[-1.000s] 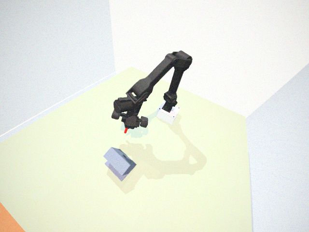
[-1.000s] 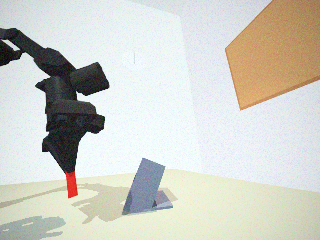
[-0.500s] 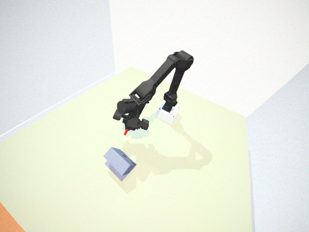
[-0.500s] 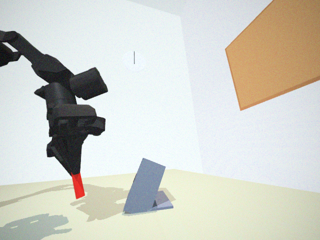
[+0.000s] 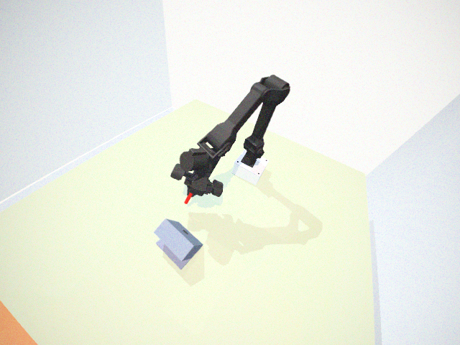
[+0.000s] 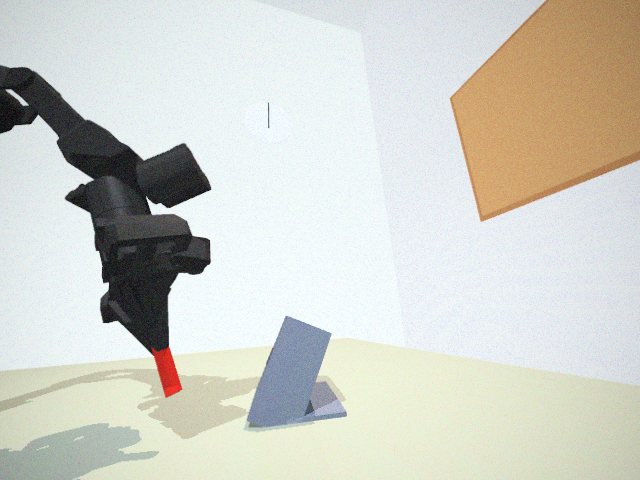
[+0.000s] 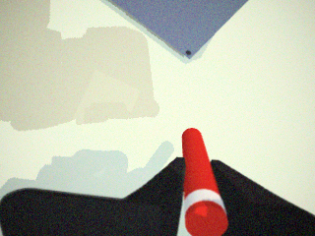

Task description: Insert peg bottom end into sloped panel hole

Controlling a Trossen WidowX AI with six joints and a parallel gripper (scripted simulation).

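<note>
Now: gripper tip 14 cm short of the grey sloped panel, 5 cm to the right of it and 4 cm above it. The rest, counted from my gripper tip: red round peg 1 cm behind, 2 cm above; then flat base plate 17 cm ahead, 5 cm to the left, 8 cm below.
</note>
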